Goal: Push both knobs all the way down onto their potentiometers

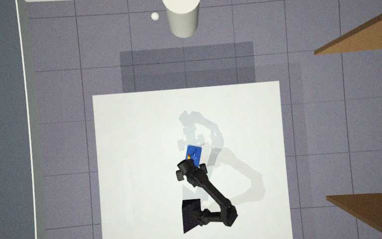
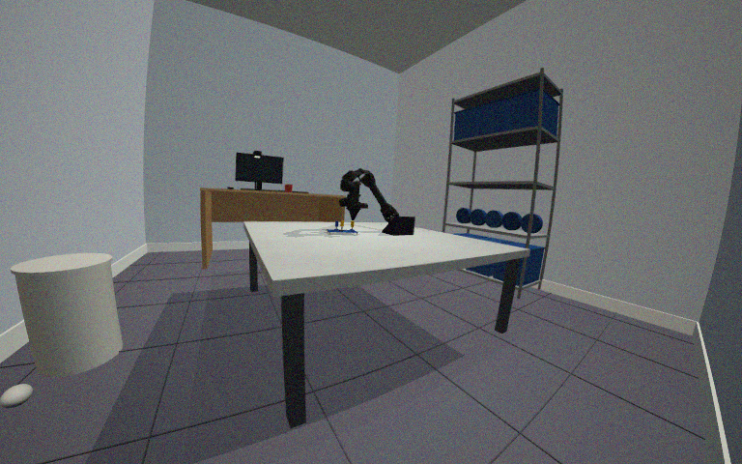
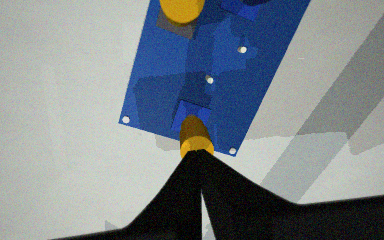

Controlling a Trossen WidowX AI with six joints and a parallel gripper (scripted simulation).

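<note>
Now: the orange knob 20 mm below my gripper tip. From my gripper tip the other things lie so: blue knob: 80 mm ahead, 30 mm to the right, 20 mm below.
</note>
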